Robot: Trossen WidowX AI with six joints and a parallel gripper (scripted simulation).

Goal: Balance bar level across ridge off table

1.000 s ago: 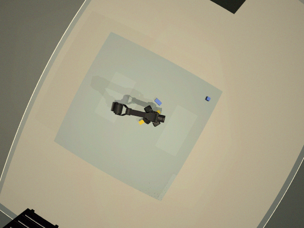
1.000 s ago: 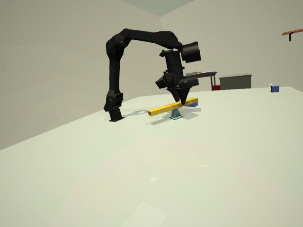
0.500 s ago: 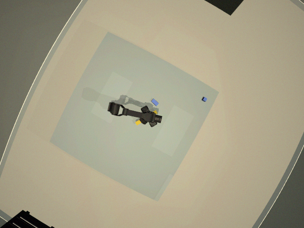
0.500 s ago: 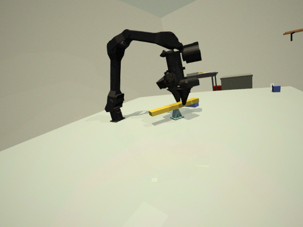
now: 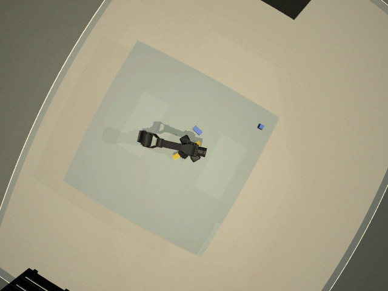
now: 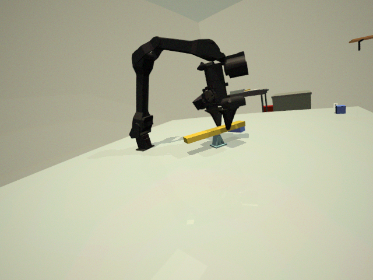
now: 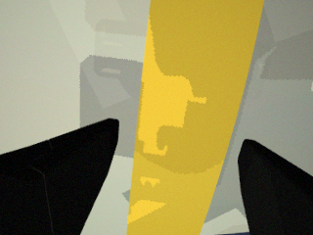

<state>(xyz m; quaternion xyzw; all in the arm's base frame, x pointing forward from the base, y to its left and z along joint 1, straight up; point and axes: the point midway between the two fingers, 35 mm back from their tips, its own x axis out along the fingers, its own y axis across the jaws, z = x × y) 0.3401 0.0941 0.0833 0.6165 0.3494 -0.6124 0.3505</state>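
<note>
Now: gripper tip 2 cm to the left of the yellow bar and 1 cm past it. Also, from my gripper tip: small blue cube (41 cm to the left, 40 cm ahead, 3 cm below).
</note>
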